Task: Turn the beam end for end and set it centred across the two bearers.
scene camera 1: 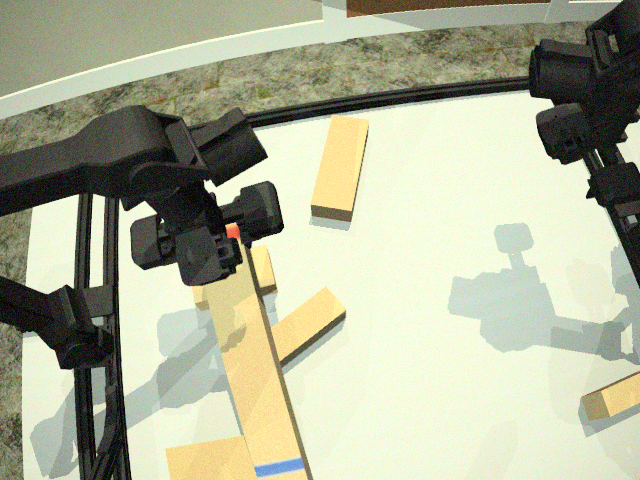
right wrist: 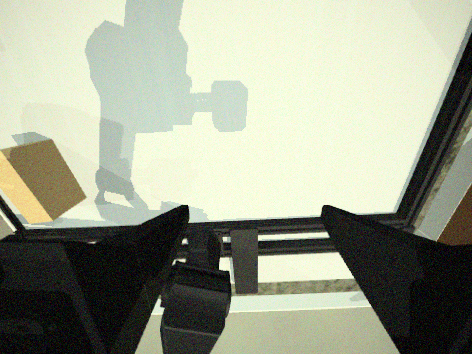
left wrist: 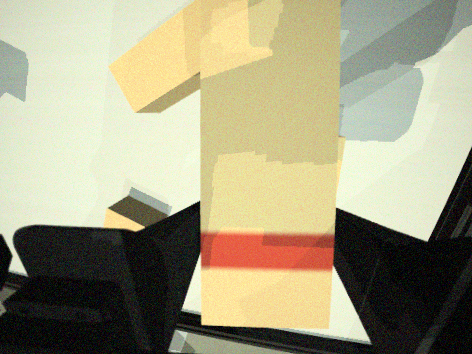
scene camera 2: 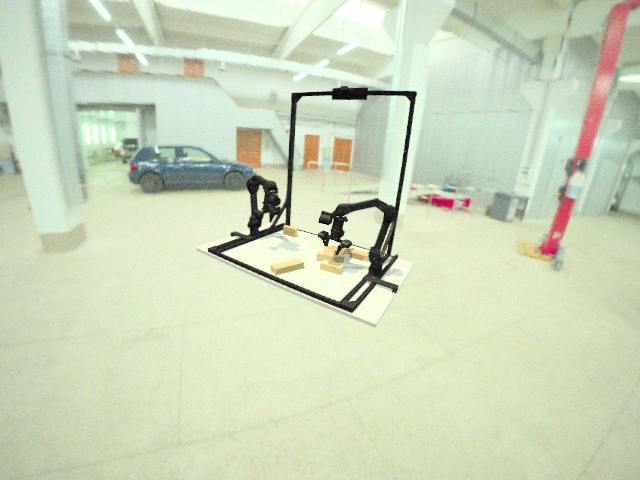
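Pixels of known places: left gripper, fingertip midpoint: (left wrist: 261,206) (scene camera 2: 331,253); right gripper, fingertip midpoint: (scene camera 1: 577,168) (right wrist: 254,211) (scene camera 2: 265,224); left arm's base, link origin: (scene camera 1: 94,347) (scene camera 2: 374,274); right arm's base, link origin: (right wrist: 206,244) (scene camera 2: 254,235).
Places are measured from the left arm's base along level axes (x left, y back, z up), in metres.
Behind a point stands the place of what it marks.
The long wooden beam (scene camera 1: 258,356) @[x -0.066, y -0.265, z 0.074 m] (left wrist: 270,120) @[x 0.025, y -0.243, z 0.099 m] has a red band near one end and a blue band near the other. My left gripper (scene camera 1: 227,258) @[x 0.078, y -0.243, z 0.084 m] (left wrist: 261,206) @[x 0.078, y -0.243, z 0.084 m] is shut on the beam close to the red band. The red end points to the back of scene camera 1, the blue end to the front. A block (scene camera 1: 263,271) @[x 0.068, y -0.282, z 0.019 m] (scene camera 2: 331,267) @[x 0.104, y -0.221, z 0.012 m] passes under the beam near the grip, and a wide block (scene camera 1: 201,459) @[x -0.184, y -0.159, z 0.019 m] (scene camera 2: 359,254) @[x -0.163, y -0.165, z 0.017 m] lies by the blue end; these look like the bearers. Contact with them cannot be told. My right gripper (scene camera 2: 272,217) @[x 0.079, y -0.736, z 0.142 m] (right wrist: 254,211) @[x 0.079, y -0.736, z 0.142 m] is open and empty above the table.
A slanting block (scene camera 1: 310,320) @[x -0.018, y -0.336, z 0.025 m] (left wrist: 155,65) @[x -0.012, y -0.341, z 0.025 m] lies beside the beam, partly under it. Another block (scene camera 1: 338,165) @[x 0.223, y -0.422, z 0.019 m] (scene camera 2: 286,266) @[x 0.265, y -0.410, z 0.018 m] (left wrist: 120,222) @[x 0.156, y -0.409, z 0.019 m] lies behind it in scene camera 1. One more block (scene camera 1: 622,397) @[x -0.230, y -0.737, z 0.044 m] (scene camera 2: 290,230) @[x -0.208, y -0.745, z 0.025 m] (right wrist: 45,180) @[x -0.208, y -0.757, z 0.021 m] lies near the right arm. Dark rails edge the table.
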